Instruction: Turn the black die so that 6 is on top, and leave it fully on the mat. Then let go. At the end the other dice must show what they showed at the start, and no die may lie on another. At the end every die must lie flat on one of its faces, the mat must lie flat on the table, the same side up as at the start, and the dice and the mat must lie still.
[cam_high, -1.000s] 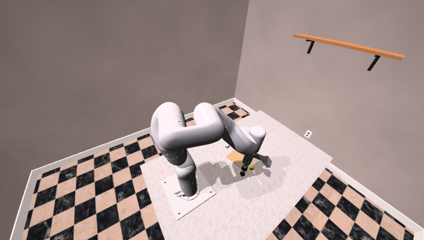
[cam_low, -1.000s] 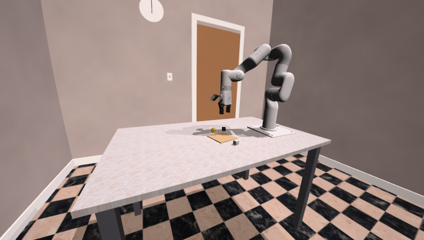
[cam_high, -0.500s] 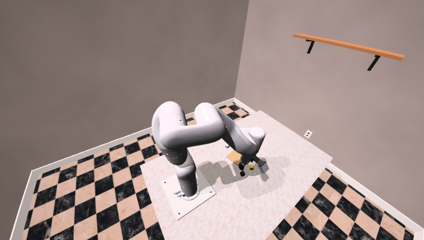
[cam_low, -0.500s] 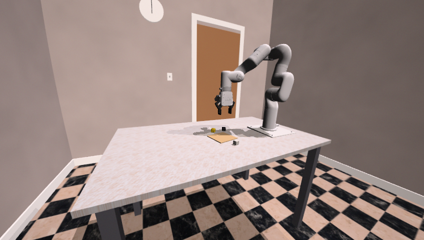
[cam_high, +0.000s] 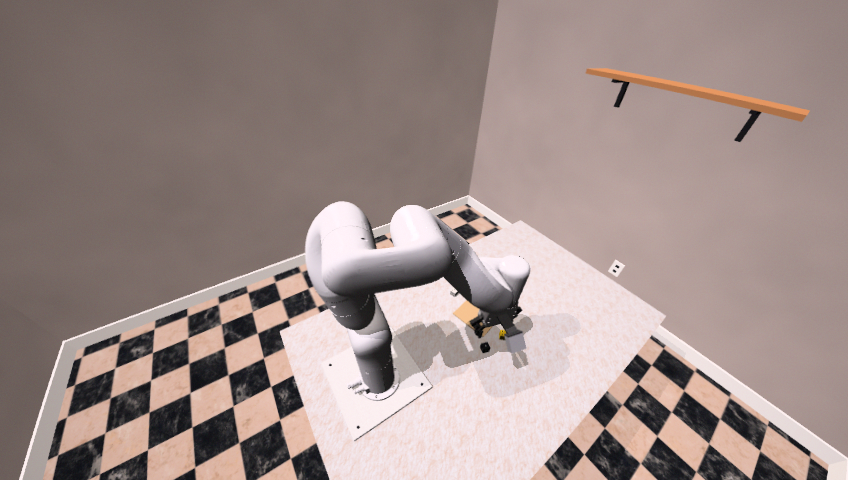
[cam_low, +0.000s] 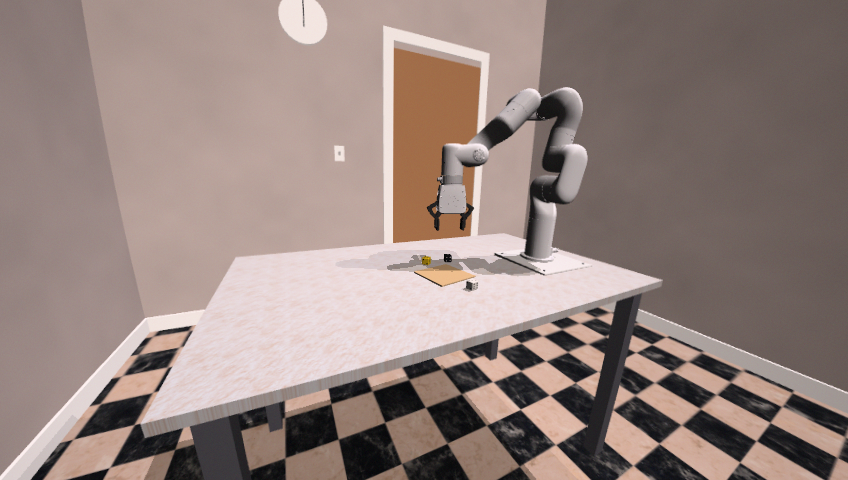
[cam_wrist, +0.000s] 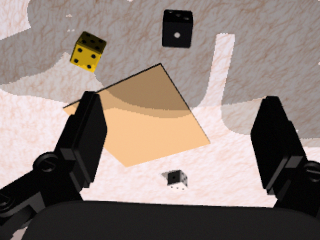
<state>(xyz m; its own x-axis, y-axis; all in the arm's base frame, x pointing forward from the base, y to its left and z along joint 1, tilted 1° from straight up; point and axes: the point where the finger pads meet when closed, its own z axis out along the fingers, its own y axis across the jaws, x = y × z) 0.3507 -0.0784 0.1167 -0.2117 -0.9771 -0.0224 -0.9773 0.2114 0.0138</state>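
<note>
Right now the black die is 120 mm below my hand. From my hand the other things lie so: white die 50 mm ahead, 250 mm to the left, 120 mm below; then tan mat 70 mm ahead, 120 mm to the left, 130 mm below; then yellow die 90 mm ahead, 120 mm below.
</note>
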